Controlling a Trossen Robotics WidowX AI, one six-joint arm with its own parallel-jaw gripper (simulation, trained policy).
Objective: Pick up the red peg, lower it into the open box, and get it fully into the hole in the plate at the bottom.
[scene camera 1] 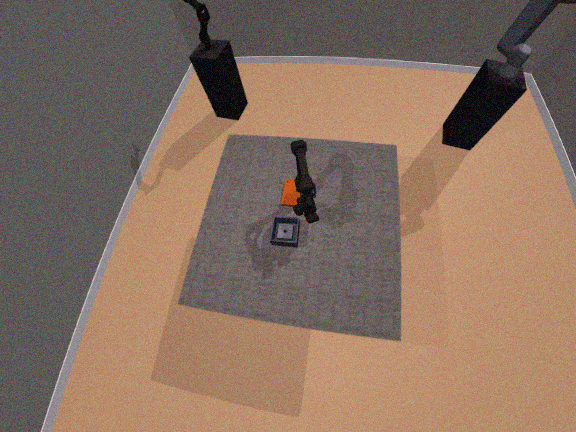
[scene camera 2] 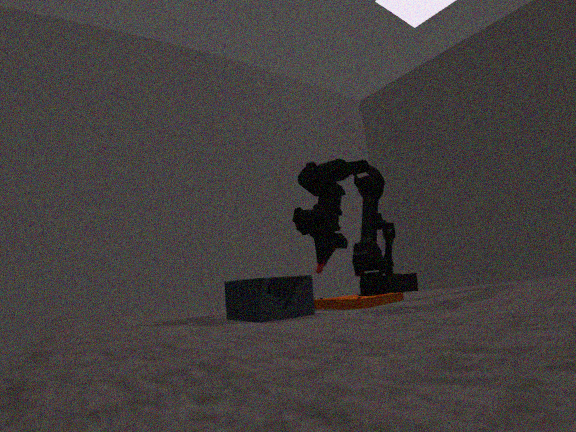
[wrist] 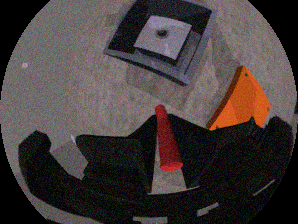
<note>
I see my gripper (scene camera 2: 321,264), a dark box (scene camera 2: 258,300) and a red peg (wrist: 170,158).
My gripper also shows in the wrist view (wrist: 161,118).
</note>
